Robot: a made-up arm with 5 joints. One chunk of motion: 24 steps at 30 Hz.
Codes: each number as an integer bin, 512 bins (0 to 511) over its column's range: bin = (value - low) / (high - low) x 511, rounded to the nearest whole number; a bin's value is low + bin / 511 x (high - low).
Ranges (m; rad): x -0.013..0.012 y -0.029..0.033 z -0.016..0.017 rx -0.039..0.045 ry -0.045..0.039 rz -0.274..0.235
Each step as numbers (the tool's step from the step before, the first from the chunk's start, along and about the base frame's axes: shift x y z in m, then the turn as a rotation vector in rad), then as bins.
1 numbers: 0.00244 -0.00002 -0.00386 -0.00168 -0.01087 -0.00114
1 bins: 316 239 188 227 208 274
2 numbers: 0.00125 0.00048 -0.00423 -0.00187 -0.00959 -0.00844
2 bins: 291 243 182 226 215 267
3 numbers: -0.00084 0.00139 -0.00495 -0.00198 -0.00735 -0.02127
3 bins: 249 250 171 225 229 254
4 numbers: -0.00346 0.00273 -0.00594 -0.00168 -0.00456 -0.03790
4 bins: 195 262 156 227 246 237
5 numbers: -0.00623 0.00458 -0.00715 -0.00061 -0.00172 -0.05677
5 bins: 138 277 137 234 263 218
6 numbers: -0.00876 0.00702 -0.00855 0.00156 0.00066 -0.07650
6 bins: 87 297 115 247 278 198
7 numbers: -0.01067 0.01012 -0.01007 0.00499 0.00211 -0.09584
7 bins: 48 322 92 268 287 179
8 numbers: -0.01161 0.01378 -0.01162 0.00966 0.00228 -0.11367
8 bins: 28 353 68 296 288 161
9 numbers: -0.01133 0.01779 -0.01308 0.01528 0.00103 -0.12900
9 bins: 34 386 45 330 280 146
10 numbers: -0.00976 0.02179 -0.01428 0.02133 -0.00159 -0.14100
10 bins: 66 419 27 367 264 134
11 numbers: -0.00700 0.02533 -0.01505 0.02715 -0.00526 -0.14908
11 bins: 123 448 15 402 242 125
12 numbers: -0.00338 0.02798 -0.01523 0.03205 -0.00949 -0.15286
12 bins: 197 470 12 432 216 122
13 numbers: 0.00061 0.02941 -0.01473 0.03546 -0.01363 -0.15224
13 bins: 278 481 20 453 191 122
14 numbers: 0.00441 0.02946 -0.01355 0.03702 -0.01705 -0.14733
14 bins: 356 482 38 462 170 127
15 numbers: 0.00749 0.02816 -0.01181 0.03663 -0.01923 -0.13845
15 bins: 419 471 65 460 157 136
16 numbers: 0.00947 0.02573 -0.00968 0.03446 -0.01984 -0.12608
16 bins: 459 451 98 447 153 149
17 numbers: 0.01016 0.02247 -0.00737 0.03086 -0.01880 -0.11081
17 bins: 473 424 134 425 159 164
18 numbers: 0.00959 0.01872 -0.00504 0.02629 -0.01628 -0.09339
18 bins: 462 393 170 397 175 181
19 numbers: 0.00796 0.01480 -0.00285 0.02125 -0.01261 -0.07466
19 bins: 428 361 204 367 197 200
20 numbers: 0.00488 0.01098 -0.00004 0.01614 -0.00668 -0.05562
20 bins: 365 330 247 335 233 219
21 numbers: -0.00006 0.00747 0.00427 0.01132 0.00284 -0.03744
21 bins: 264 301 314 306 291 237
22 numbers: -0.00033 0.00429 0.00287 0.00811 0.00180 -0.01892
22 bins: 259 274 292 287 285 256
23 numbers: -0.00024 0.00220 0.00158 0.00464 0.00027 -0.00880
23 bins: 261 257 272 265 275 266
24 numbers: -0.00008 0.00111 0.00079 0.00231 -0.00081 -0.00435
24 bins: 264 248 260 251 269 271
